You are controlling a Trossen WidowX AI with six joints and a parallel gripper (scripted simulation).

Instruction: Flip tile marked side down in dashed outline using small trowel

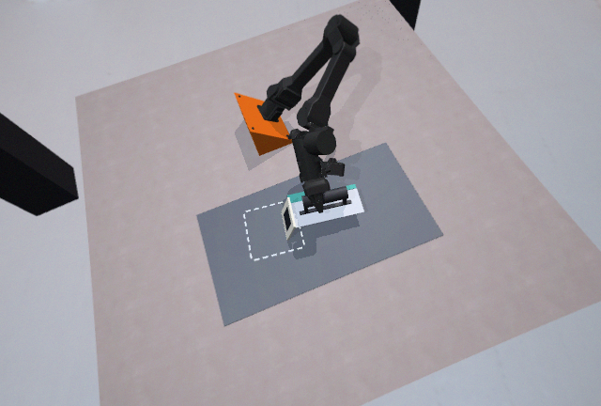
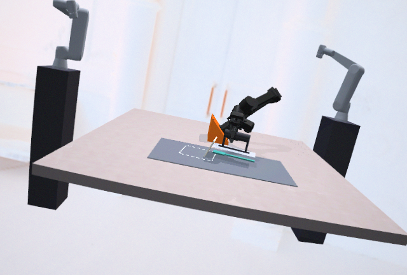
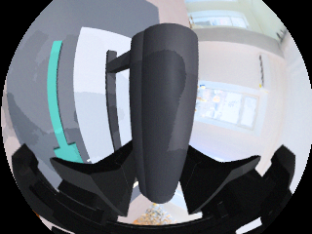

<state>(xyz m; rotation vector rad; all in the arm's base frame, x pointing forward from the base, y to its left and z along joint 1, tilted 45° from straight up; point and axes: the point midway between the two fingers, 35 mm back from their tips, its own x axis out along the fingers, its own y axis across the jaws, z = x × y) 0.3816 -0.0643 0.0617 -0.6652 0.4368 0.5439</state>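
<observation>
My gripper tip is 12 cm above the grey mat, 2 cm to the left of it and 1 cm past it. The rest, counted from my gripper tip: teal trowel: 10 cm below, 9 cm behind, 2 cm to the left; tile: 8 cm to the right, 6 cm below, 4 cm behind.
</observation>
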